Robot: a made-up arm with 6 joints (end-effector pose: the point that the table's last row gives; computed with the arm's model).
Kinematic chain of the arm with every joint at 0, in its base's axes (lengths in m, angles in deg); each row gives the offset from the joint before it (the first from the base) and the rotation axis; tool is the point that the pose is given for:
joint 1: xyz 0 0 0.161 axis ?
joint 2: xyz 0 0.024 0 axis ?
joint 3: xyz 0 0 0.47 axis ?
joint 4: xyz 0 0 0.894 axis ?
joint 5: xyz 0 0 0 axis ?
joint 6: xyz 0 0 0.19 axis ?
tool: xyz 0 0 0
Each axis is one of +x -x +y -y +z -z.
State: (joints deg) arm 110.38 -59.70 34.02 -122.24 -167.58 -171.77
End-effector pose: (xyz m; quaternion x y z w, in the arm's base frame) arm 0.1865 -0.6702 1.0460 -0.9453 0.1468 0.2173 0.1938
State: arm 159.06 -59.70 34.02 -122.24 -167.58 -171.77
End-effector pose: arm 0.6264 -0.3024 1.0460 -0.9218 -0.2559 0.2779 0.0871
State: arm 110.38 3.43 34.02 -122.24 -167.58 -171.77
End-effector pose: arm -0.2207 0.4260 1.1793 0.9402 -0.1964 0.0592 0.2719
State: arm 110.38 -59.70 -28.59 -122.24 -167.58 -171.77
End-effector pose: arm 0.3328 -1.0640 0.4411 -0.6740 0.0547 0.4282 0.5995
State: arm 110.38 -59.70 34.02 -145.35 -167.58 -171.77
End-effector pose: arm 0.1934 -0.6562 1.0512 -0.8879 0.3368 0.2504 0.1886
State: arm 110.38 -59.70 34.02 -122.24 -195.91 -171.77
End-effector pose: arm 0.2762 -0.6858 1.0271 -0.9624 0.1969 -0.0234 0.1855
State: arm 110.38 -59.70 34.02 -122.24 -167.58 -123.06
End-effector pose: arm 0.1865 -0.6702 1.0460 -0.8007 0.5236 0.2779 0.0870
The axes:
joint 1: +z
joint 2: +y
joint 3: +y
joint 4: +z
joint 5: +y
joint 6: +z

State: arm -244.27 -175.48 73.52 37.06 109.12 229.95
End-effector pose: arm 0.2631 -0.8505 -0.3398 0.1166 -0.2893 -0.2024 0.9283
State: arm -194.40 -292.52 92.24 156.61 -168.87 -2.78
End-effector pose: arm -0.6298 0.1520 -0.3344 0.0429 0.2621 0.0590 0.9623
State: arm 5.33 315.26 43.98 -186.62 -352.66 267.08
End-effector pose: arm -0.3702 -0.0076 1.5769 -0.0486 -0.0511 0.6789 0.7308
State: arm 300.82 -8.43 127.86 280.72 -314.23 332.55
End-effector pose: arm 0.3221 -0.7542 0.0995 0.1591 -0.8391 0.4396 0.2781
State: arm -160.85 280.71 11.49 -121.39 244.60 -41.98
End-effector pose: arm 1.1709 0.2261 0.6381 0.6002 -0.0542 -0.1713 0.7794
